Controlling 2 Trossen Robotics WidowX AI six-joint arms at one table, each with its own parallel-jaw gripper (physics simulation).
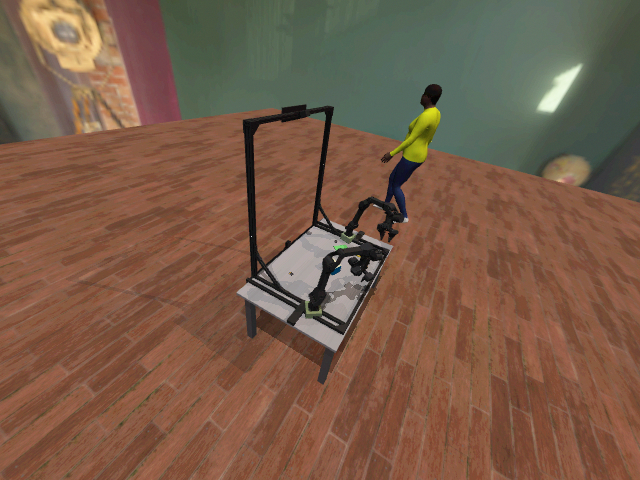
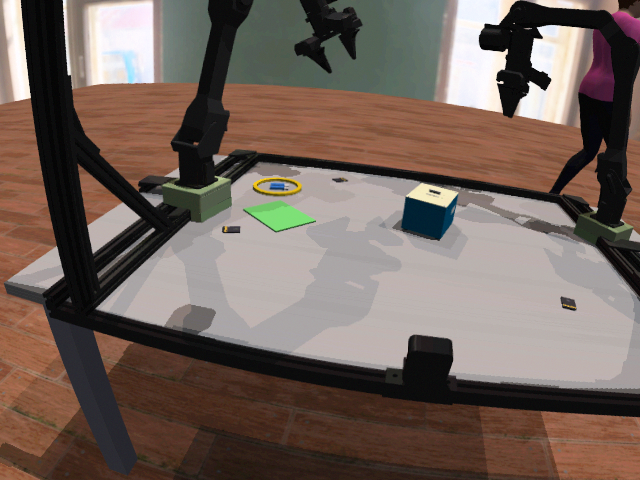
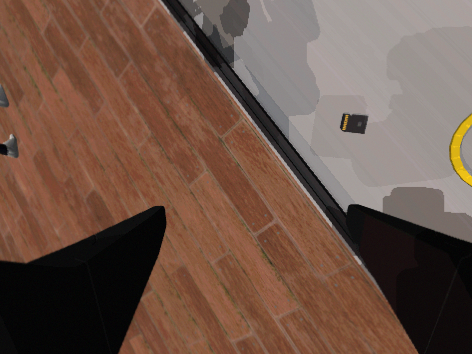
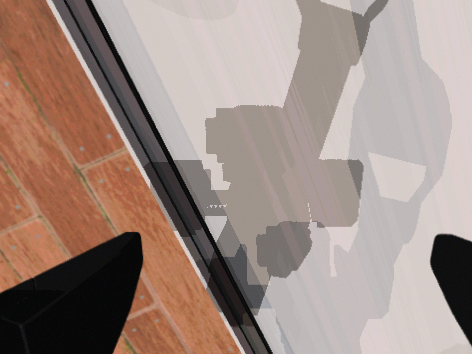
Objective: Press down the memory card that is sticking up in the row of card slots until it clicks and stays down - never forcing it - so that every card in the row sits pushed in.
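Frame: origin at the left arm's base, x left, y back, z up, level; centimetres.
Seen in the pictures: left gripper, fingertip midpoint: [image 1: 384, 241] [image 2: 342, 66] [image 3: 256, 214]; right gripper, fingertip midpoint: [image 1: 356, 277] [image 2: 507, 117] [image 4: 286, 247]; left arm's base, origin of the base link: [image 1: 348, 234] [image 2: 196, 182]; right arm's base, origin of the base link: [image 1: 313, 307] [image 2: 606, 220].
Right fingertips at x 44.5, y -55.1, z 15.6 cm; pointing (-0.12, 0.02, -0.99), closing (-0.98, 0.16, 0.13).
Note:
Pixels of each thing's top centre, then the offset from my right fingertips to it. "*": a spot on its surface instead.
- blue box, middle of its top: [image 2: 433, 195] [image 1: 333, 263] dx -27.5, dy +12.2, dz -14.7 cm
- small dark slot, surface spot: [image 2: 434, 191] * dx -26.8, dy +12.2, dz -14.2 cm
- loose dark memory card, middle of its top: [image 3: 353, 123] [image 2: 340, 179] dx -11.8, dy +37.3, dz -21.1 cm
- green flat mat, middle of its top: [image 2: 278, 214] [image 1: 341, 248] dx -39.1, dy +39.4, dz -21.0 cm
- yellow ring, surface spot: [image 2: 257, 189] * dx -30.0, dy +49.8, dz -20.7 cm
A blue box [image 2: 430, 214] [image 1: 336, 270] with a cream top and a small dark slot [image 2: 434, 191] stands on the table's right half. I cannot tell whether a card sticks up from it. A loose dark memory card [image 2: 339, 180] [image 3: 354, 123] lies near the far edge, and another card [image 2: 231, 230] lies near the left arm's base. My left gripper [image 2: 341, 62] [image 1: 388, 231] [image 3: 256, 214] is open and empty, high over the table's far edge. My right gripper [image 2: 510, 107] [image 1: 361, 272] is open and empty, high at the far right edge.
A green flat mat [image 2: 279, 215] [image 1: 340, 247] and a yellow ring [image 2: 257, 189] around a small blue part lie at the back left. A black rail [image 2: 270, 362] frames the table. A tall black gantry [image 1: 250, 190] stands on it. A person in yellow [image 1: 418, 138] walks beyond the table.

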